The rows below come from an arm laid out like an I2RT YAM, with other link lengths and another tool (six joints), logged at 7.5 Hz.
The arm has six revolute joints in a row. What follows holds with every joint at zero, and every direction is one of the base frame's.
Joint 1 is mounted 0.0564 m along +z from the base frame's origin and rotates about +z.
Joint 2 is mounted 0.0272 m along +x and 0.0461 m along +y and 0.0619 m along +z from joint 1 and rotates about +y.
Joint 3 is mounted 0.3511 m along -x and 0.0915 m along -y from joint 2 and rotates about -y.
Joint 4 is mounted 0.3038 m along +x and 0.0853 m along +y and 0.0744 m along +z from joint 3 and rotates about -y.
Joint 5 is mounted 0.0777 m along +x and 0.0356 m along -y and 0.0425 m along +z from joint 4 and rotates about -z.
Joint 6 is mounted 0.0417 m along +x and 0.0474 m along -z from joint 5 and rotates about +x.
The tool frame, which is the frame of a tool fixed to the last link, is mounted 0.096 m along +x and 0.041 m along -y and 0.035 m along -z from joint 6; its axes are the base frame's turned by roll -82.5, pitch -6.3 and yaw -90 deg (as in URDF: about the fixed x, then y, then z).
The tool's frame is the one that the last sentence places.
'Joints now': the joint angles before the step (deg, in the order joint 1, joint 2, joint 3, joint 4, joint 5, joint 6). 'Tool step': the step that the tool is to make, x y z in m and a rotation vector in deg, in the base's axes. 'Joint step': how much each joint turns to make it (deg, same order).
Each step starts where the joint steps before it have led.
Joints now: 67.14, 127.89, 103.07, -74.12, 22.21, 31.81
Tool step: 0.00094, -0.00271, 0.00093, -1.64, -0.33, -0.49
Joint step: -0.08, 0.67, 0.69, -1.64, 0.86, 0.61
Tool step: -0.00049, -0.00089, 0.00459, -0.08, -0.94, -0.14
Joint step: 0.18, -0.40, 0.04, -0.36, 0.82, 0.52
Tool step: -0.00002, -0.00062, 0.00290, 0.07, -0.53, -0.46
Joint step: 0.01, -0.19, 0.17, -0.34, 0.37, 0.60
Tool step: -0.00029, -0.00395, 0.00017, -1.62, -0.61, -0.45
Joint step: 0.04, 0.34, -0.07, -1.18, 1.07, 0.78
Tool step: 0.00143, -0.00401, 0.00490, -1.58, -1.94, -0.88
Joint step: 0.03, 0.19, 0.38, -1.61, 2.14, 1.58
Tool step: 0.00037, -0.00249, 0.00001, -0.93, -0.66, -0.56
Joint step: -0.04, 0.25, -0.04, -0.71, 0.81, 0.83
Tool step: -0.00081, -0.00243, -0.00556, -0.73, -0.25, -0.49
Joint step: 0.00, 0.31, -0.85, 0.26, 0.37, 0.69
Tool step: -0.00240, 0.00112, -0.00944, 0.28, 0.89, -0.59
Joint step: 0.02, 0.58, -0.59, 0.90, -1.06, 0.39
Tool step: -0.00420, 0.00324, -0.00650, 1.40, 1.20, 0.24
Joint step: 0.28, -0.18, -0.84, 1.69, -1.60, -0.44
